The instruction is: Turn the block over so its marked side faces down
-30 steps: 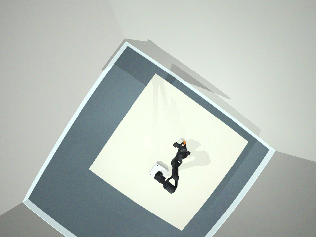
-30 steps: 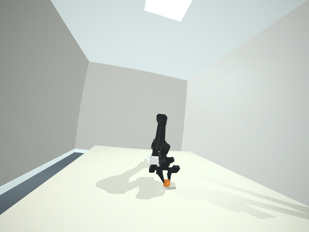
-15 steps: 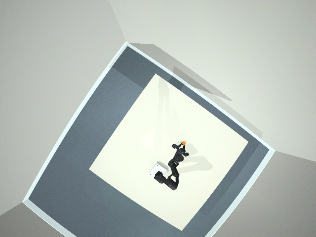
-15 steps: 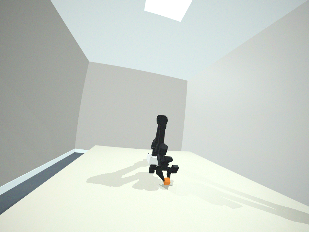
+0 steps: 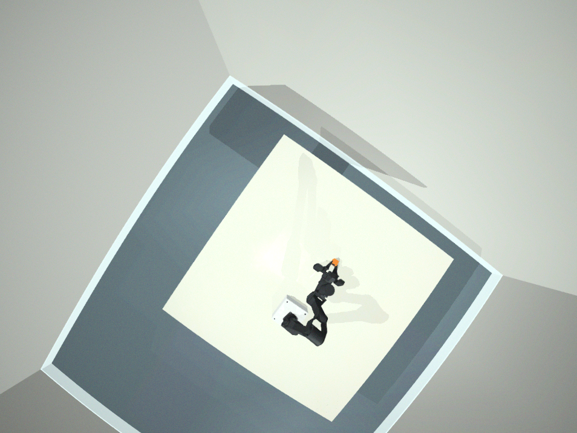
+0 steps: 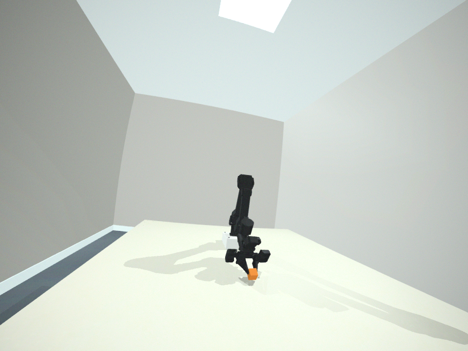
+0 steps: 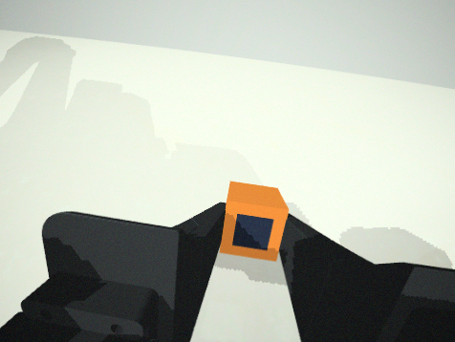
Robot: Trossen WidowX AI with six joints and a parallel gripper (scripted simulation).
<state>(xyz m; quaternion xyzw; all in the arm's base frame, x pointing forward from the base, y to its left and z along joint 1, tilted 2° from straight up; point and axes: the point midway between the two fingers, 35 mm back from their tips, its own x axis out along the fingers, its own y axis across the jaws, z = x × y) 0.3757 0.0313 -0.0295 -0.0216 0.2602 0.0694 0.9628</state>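
The orange block is 1 cm behind my gripper tip.
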